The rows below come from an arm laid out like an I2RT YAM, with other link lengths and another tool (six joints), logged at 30 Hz.
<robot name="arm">
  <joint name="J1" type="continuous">
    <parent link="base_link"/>
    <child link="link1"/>
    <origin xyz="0 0 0.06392" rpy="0 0 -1.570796"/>
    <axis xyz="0 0 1"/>
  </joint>
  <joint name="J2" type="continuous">
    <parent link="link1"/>
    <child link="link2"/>
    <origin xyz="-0.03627 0.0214 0.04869" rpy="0 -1.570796 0"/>
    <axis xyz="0 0 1"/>
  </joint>
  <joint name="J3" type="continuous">
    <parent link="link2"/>
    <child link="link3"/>
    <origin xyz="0 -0.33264 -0.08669" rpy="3.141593 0 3.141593"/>
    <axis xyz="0 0 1"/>
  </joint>
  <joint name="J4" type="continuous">
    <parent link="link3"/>
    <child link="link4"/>
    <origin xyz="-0.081 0.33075 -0.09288" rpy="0 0 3.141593"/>
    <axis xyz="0 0 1"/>
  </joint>
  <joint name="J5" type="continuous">
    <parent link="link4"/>
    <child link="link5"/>
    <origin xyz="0.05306 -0.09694 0.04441" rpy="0 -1.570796 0"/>
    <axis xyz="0 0 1"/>
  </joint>
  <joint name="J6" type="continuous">
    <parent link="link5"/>
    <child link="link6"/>
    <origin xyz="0 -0.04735 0.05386" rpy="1.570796 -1.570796 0"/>
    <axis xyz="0 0 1"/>
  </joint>
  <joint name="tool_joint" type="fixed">
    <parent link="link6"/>
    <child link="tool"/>
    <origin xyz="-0.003 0.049 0.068" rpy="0.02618 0 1.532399"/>
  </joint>
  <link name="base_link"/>
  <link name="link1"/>
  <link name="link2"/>
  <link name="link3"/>
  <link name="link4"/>
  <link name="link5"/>
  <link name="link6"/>
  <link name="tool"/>
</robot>
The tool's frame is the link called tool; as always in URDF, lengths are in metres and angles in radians. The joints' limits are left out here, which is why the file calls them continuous.
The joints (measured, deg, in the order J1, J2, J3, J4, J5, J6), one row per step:
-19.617, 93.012, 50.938, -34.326, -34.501, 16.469
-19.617, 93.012, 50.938, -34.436, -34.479, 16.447
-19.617, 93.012, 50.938, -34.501, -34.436, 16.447
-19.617, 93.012, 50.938, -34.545, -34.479, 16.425
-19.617, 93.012, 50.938, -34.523, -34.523, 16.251
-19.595, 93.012, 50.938, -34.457, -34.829, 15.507
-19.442, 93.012, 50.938, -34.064, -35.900, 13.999
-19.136, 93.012, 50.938, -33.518, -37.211, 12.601
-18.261, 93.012, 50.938, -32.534, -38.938, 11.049
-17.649, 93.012, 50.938, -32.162, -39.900, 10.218
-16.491, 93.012, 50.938, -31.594, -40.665, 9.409
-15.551, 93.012, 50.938, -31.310, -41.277, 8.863
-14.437, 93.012, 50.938, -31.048, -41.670, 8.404
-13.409, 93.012, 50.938, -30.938, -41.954, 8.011
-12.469, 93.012, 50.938, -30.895, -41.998, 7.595
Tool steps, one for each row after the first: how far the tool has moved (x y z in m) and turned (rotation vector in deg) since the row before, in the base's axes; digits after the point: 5 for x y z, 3 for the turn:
-0.00030, 0.00008, -0.00014, 0.009, 0.100, 0.012
-0.00017, 0.00001, -0.00014, -0.018, 0.075, -0.010
-0.00013, 0.00011, 0.00003, 0.046, 0.017, 0.028
-0.00006, 0.00012, 0.00009, -0.031, -0.117, 0.150
-0.00033, 0.00085, 0.00058, -0.018, -0.513, 0.688
0.00002, 0.00278, 0.00220, 0.284, -1.444, 1.601
0.00047, 0.00391, 0.00278, 0.486, -1.631, 1.715
0.00148, 0.00806, 0.00394, 0.661, -2.273, 2.500
0.00031, 0.00547, 0.00204, 0.440, -1.088, 1.489
0.00081, 0.00895, 0.00186, 0.219, -1.209, 1.963
0.00015, 0.00734, 0.00134, 0.275, -0.747, 1.509
0.00005, 0.00832, 0.00092, 0.121, -0.618, 1.557
-0.00038, 0.00766, 0.00058, 0.091, -0.406, 1.391
-0.00058, 0.00681, 0.00006, -0.119, -0.302, 1.249

